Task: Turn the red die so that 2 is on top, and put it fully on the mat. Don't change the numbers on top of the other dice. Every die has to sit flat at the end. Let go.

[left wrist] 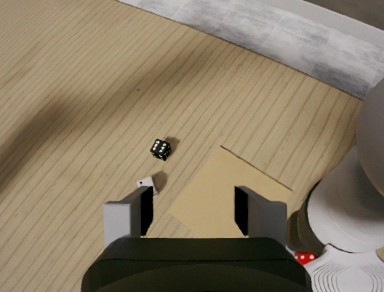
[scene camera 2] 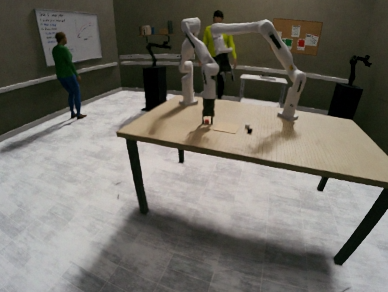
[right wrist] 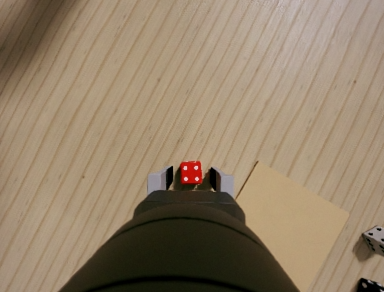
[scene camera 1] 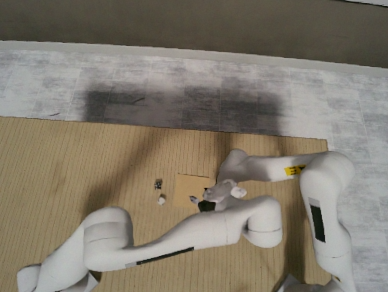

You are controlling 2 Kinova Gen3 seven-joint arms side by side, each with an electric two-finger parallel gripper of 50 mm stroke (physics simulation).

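Frame: origin at the left arm's base, x ahead, y left, z up, level; centimetres.
Where they show: left gripper, fingertip midpoint: (left wrist: 193,203) (scene camera 2: 229,81) (scene camera 1: 199,194); right gripper, fingertip midpoint: (left wrist: 303,259) (scene camera 2: 207,123) (right wrist: 191,174); left arm's base at its link origin: (scene camera 2: 288,113); right arm's base at its link origin: (scene camera 2: 188,100).
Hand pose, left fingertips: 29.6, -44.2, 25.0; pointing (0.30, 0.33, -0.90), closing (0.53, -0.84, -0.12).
Observation:
Each offset is from my left fingertips to the top centre of the thing, as dx, dy, dz.
The red die @[+5.2, -11.9, -25.2] (right wrist: 191,172) (left wrist: 305,258) (scene camera 2: 206,121) sits on the table beside the mat, with 4 on top in the right wrist view. My right gripper (right wrist: 191,174) (scene camera 2: 208,121) is open, pointing down, its fingers on either side of the red die with gaps. The tan square mat @[+7.9, +1.9, -27.4] (scene camera 1: 181,187) (scene camera 2: 227,128) (left wrist: 220,175) (right wrist: 300,220) is bare. My left gripper (left wrist: 193,203) (scene camera 2: 228,76) is open and empty, high above the table. In scene camera 1, the arms hide the red die.
A black die @[+9.7, +16.3, -25.2] (left wrist: 161,149) (scene camera 1: 158,184) (right wrist: 370,285), 6 on top, and a white die @[+3.1, +14.3, -25.2] (left wrist: 146,182) (scene camera 1: 161,200) (right wrist: 376,239) stand on the table on the mat's other side. The left arm reaches over the right gripper in scene camera 1.

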